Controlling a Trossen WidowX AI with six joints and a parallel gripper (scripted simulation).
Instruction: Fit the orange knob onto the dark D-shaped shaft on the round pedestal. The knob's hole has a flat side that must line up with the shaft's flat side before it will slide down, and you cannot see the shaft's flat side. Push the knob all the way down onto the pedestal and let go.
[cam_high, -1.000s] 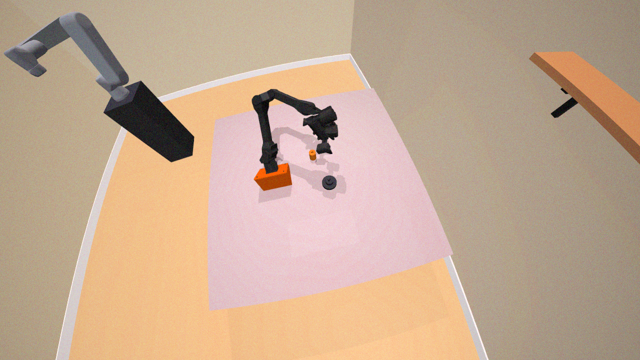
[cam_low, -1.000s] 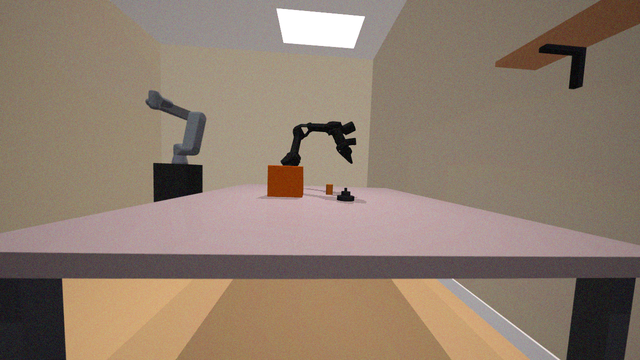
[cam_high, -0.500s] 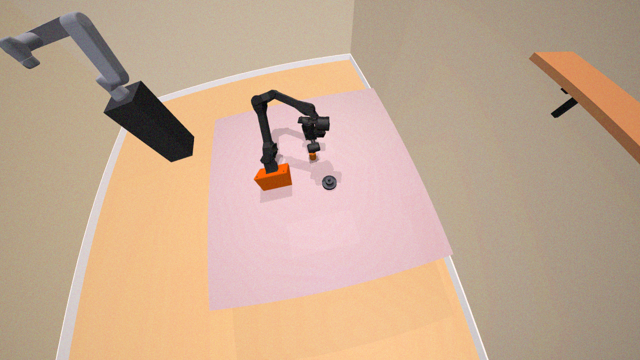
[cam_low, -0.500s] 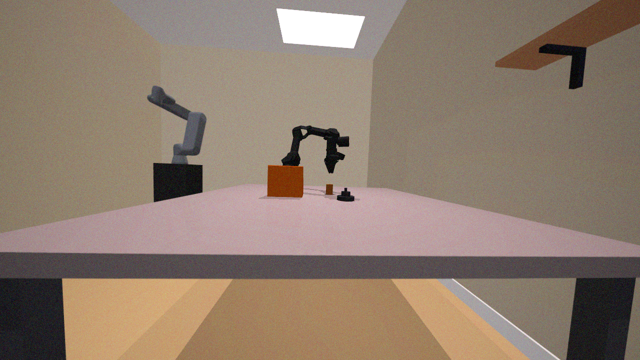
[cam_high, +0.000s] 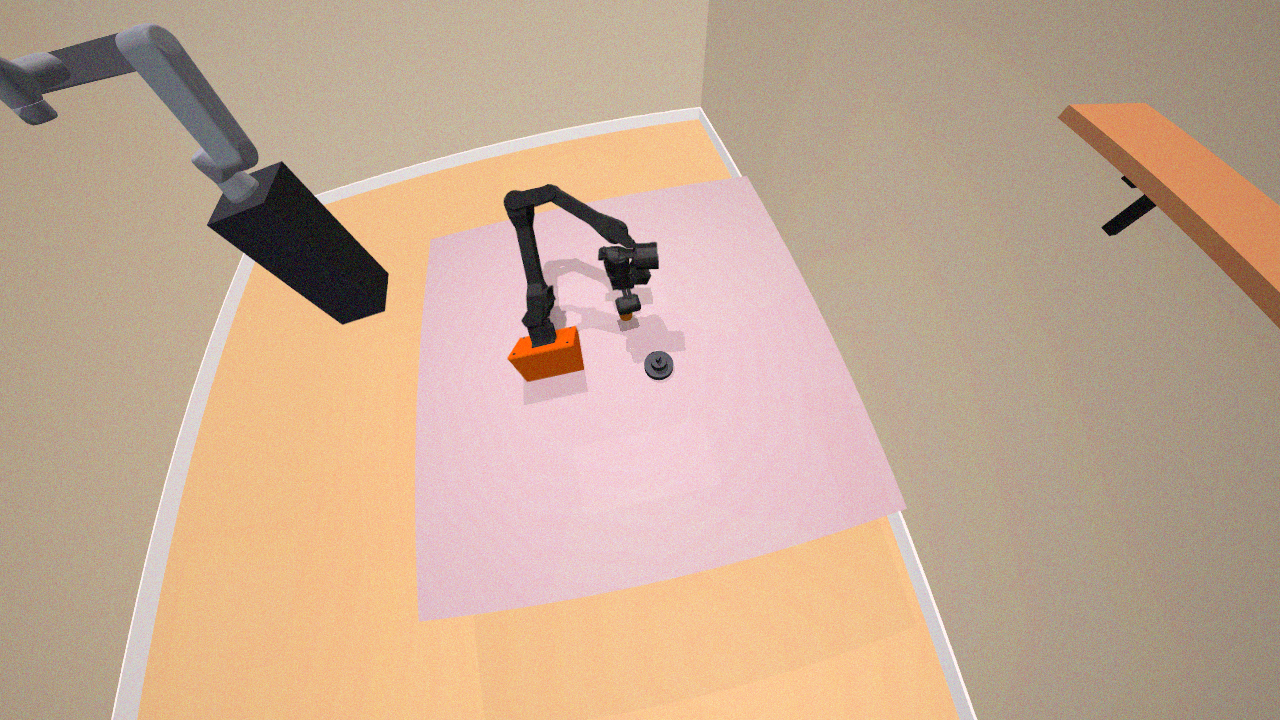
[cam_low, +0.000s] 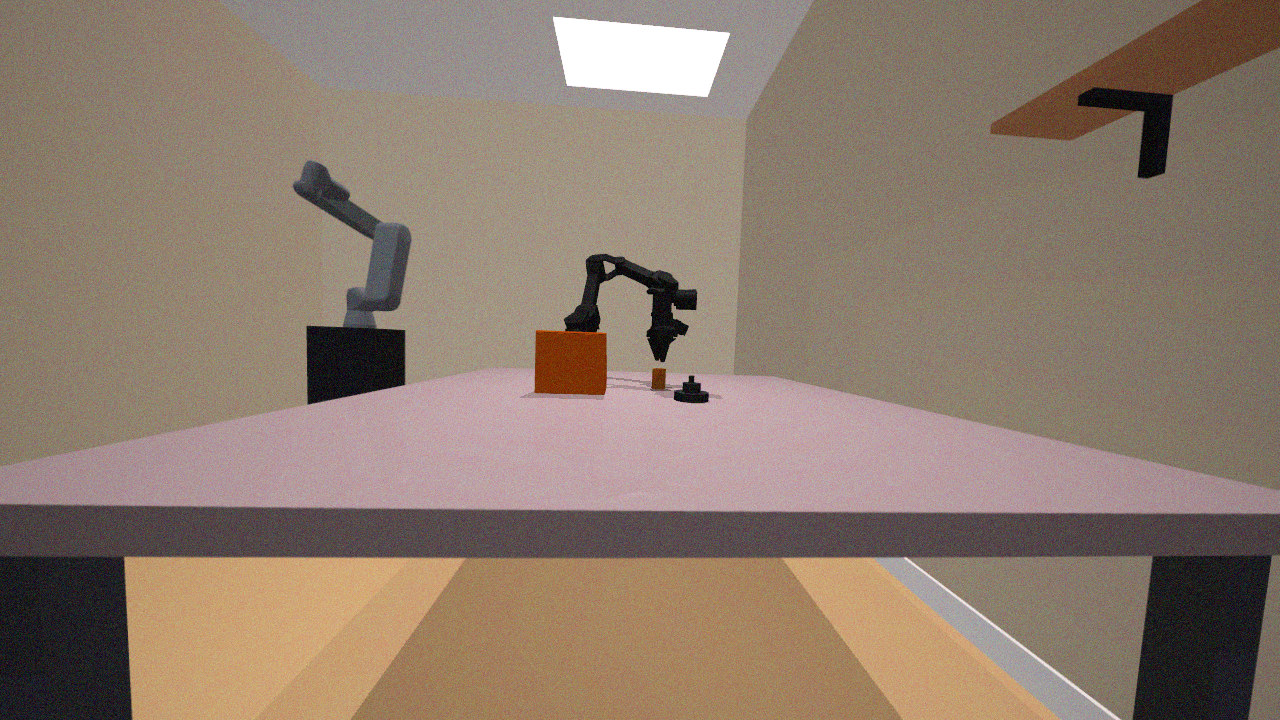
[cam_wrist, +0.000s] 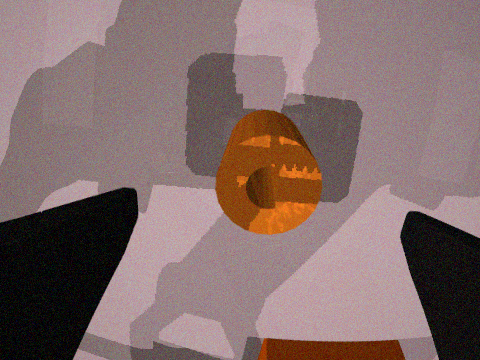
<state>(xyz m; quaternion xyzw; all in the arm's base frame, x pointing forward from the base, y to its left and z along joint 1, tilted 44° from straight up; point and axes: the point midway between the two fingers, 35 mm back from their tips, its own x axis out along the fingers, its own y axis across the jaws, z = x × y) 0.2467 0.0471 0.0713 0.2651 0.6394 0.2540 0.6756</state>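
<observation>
The orange knob lies 50 mm below my gripper tip. The rest, counted from my gripper tip: dark round pedestal (50 mm ahead, 200 mm to the right, 50 mm below).
</observation>
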